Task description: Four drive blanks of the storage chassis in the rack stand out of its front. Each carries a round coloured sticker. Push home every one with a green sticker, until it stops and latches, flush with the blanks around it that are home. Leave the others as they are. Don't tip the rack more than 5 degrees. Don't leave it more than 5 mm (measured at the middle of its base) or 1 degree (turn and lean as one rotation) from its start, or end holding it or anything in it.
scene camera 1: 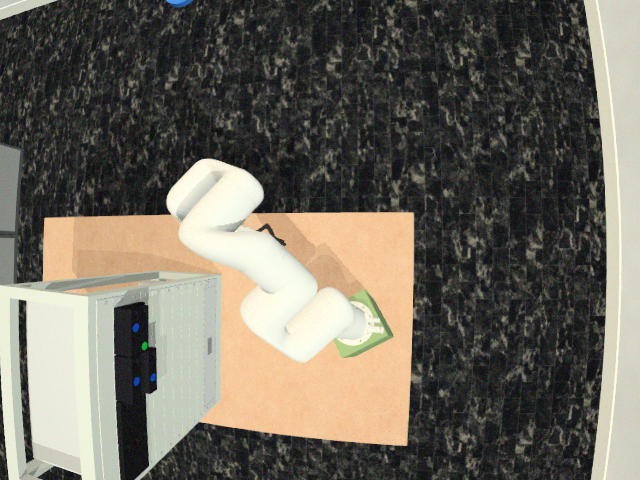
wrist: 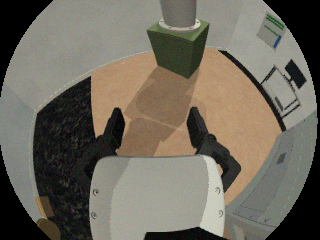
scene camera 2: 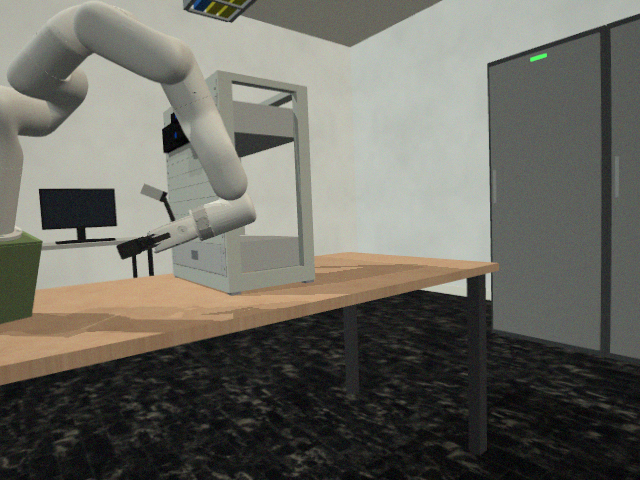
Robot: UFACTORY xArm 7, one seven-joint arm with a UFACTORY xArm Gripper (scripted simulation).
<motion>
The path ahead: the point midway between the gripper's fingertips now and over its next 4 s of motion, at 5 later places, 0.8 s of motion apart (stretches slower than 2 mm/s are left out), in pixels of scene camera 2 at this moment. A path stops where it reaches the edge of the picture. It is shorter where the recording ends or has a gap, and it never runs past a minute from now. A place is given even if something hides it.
My gripper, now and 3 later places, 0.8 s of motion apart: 124,250; 64,254; 41,257; 18,267
</motion>
